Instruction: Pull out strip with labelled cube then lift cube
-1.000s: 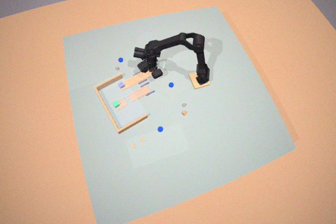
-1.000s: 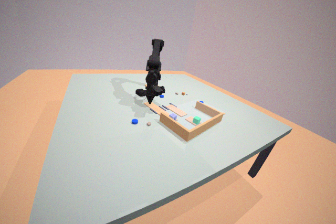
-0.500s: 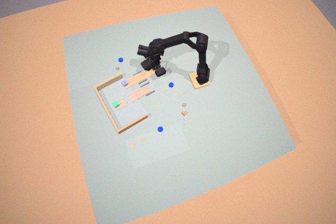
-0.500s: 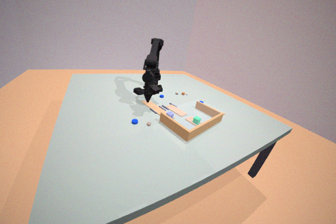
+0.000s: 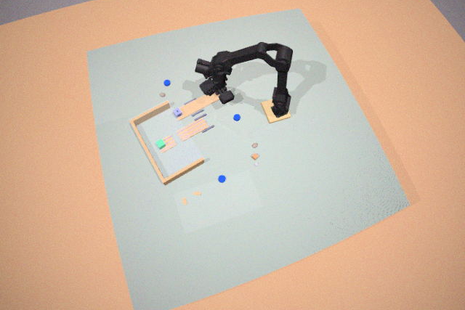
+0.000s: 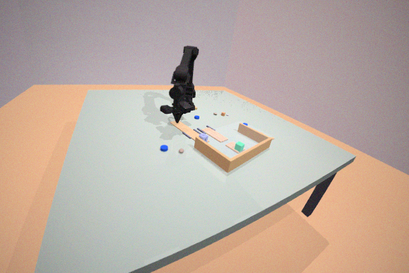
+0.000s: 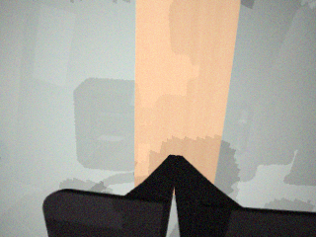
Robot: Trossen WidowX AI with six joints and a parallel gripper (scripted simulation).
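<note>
Now: gripper tip 210 mm short of the lavender cube, 20 mm to the right of it and 20 mm below it. From my gripper tip the other things lie so: small orange cube 20 mm behind, 350 mm to the left; strip 180 mm ahead, 120 mm to the left.
</note>
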